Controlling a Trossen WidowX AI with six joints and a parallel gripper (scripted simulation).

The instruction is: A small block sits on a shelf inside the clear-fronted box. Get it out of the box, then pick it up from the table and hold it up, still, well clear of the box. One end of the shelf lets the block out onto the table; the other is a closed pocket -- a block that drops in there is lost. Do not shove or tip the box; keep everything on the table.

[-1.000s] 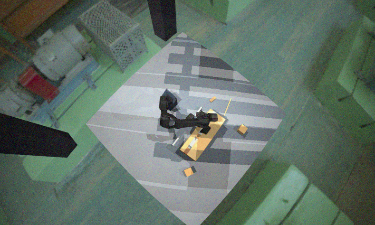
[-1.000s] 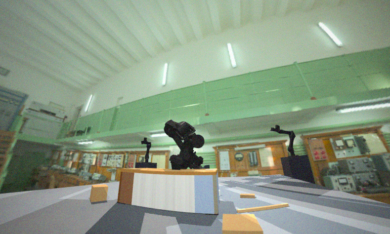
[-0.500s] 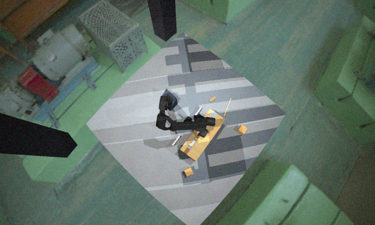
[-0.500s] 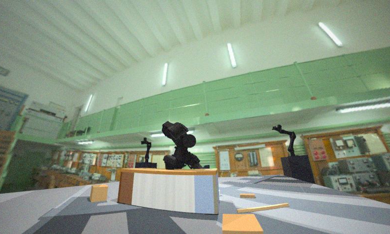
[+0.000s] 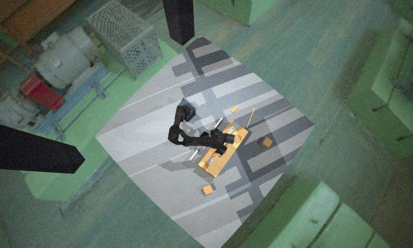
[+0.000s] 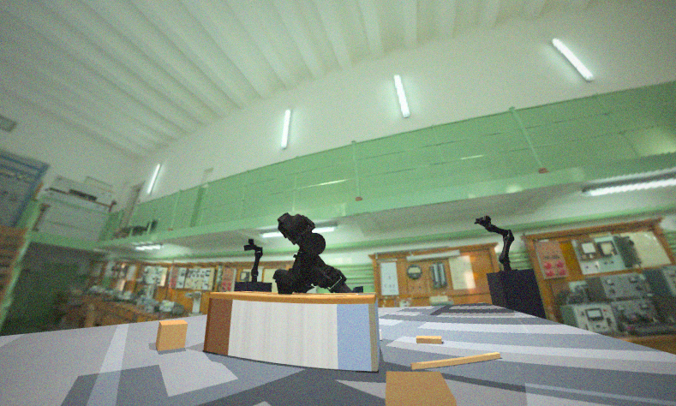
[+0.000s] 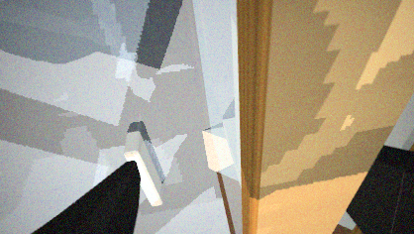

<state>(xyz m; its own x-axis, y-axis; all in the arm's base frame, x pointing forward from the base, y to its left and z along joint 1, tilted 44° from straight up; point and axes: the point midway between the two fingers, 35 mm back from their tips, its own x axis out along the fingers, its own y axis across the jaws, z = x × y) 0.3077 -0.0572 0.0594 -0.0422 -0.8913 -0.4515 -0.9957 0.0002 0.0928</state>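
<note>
Now: gripper tip 50 mm short of the block and 20 mm to the left of it. The rest, counted from my gripper tip: clear-fronted box 50 mm to the left, 30 mm below, 30 mm ahead; then thin orange stick 390 mm to the left, 80 mm below, 80 mm ahead; then small flat piece 360 mm to the left, 80 mm below, 60 mm behind.
</note>
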